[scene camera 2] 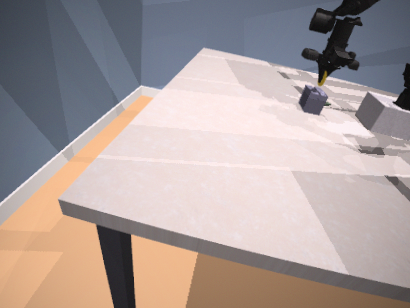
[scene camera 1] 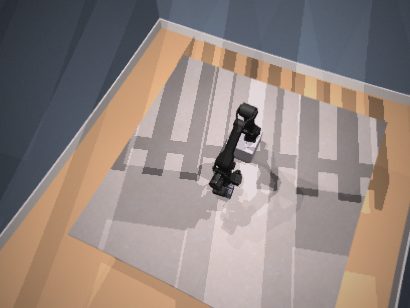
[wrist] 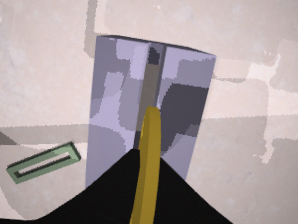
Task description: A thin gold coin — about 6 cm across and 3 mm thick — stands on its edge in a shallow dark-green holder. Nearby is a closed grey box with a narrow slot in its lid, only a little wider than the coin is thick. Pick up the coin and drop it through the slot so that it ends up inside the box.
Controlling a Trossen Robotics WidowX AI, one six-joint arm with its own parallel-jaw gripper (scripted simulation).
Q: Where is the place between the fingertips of the gripper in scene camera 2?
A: At 319, 83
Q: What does the gripper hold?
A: A gold coin.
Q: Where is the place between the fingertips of the gripper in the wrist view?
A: At 141, 159
